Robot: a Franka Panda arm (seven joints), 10 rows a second.
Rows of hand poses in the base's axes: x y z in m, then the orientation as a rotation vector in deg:
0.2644, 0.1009, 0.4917, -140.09, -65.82, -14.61
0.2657, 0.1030, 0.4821, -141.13, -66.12, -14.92
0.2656, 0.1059, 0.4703, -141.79, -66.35, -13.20
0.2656, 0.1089, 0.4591, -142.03, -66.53, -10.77
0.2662, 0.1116, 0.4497, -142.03, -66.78, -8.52
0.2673, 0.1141, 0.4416, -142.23, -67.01, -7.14
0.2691, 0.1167, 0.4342, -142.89, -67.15, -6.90
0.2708, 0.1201, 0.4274, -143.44, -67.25, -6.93
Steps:
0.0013, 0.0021, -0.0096, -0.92, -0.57, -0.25
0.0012, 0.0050, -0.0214, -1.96, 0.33, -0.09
0.0012, 0.0080, -0.0326, -2.81, 1.81, 0.32
0.0018, 0.0107, -0.0420, -3.46, 3.20, 0.82
0.0029, 0.0132, -0.0501, -4.08, 3.97, 1.10
0.0047, 0.0158, -0.0575, -4.74, 3.90, 0.97
0.0064, 0.0192, -0.0643, -5.23, 3.69, 0.82

